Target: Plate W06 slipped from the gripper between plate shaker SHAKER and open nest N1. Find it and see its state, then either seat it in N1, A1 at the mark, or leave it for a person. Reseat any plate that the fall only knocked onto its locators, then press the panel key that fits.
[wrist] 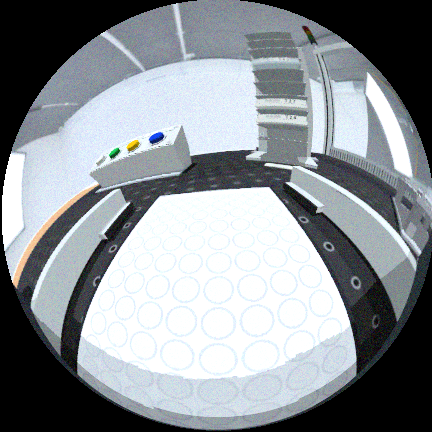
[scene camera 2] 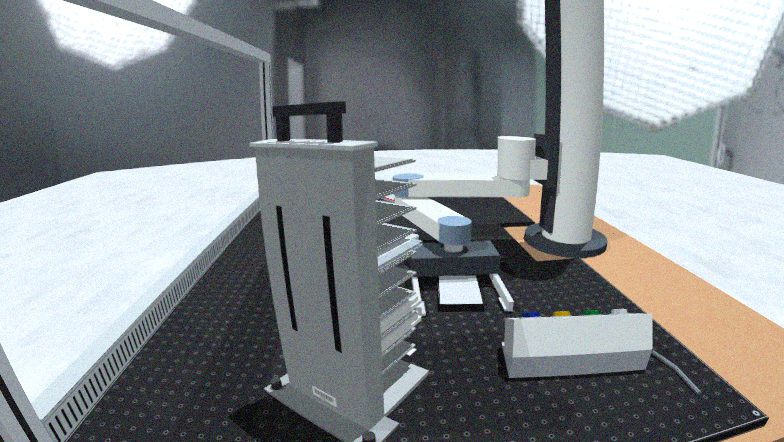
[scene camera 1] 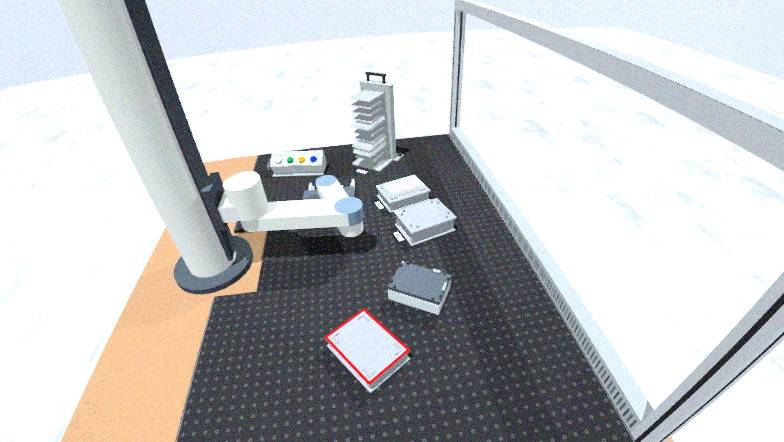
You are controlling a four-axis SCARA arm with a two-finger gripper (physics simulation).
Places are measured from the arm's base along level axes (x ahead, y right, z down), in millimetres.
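Where they show: gripper, fingertip midpoint: point(wrist: 204, 182) point(scene camera 2: 466, 309); arm's base, link origin: point(scene camera 2: 565, 241) point(scene camera 1: 214, 264).
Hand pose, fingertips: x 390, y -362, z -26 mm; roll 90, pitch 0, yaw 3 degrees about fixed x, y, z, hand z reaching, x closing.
Each offset is from my fingertips to the top centre of the thing. "spot": to the spot under its first point.
A white plate {dx -5, dy +80, dz -1 mm} point(scene camera 2: 460, 289) point(wrist: 217, 280) with rows of pale round outlines lies between my spread fingers in the wrist view. Its label and the A1 corner cannot be made out. My gripper point(scene camera 2: 460, 297) point(wrist: 204, 182) is open, with a finger at either side and a gap between each finger and the plate. In scene camera 1 the arm hides most of this. The dark-topped box {spot: dx +226, dy +605, dz -42 mm} point(scene camera 1: 420, 281) looks like the shaker. A pale block {dx +300, dy +326, dz -53 mm} point(scene camera 1: 425, 215) with small pegs stands beyond it; I cannot read which is N1. The key panel {dx -139, dy -157, dz -71 mm} point(scene camera 1: 298, 163) point(scene camera 2: 581, 343) point(wrist: 142, 160) has white, green, yellow and blue keys.
A tall plate rack point(scene camera 1: 388, 123) point(scene camera 2: 307, 274) point(wrist: 287, 145) stands near the panel. A block with a pinkish plate {dx +260, dy +147, dz -54 mm} point(scene camera 1: 403, 189) adjoins the pegged block. A white block outlined in red {dx +68, dy +756, dz -33 mm} point(scene camera 1: 367, 347) lies nearer scene camera 1. A framed screen {spot: dx +594, dy -323, dz -301 mm} point(scene camera 1: 458, 71) runs along one side.
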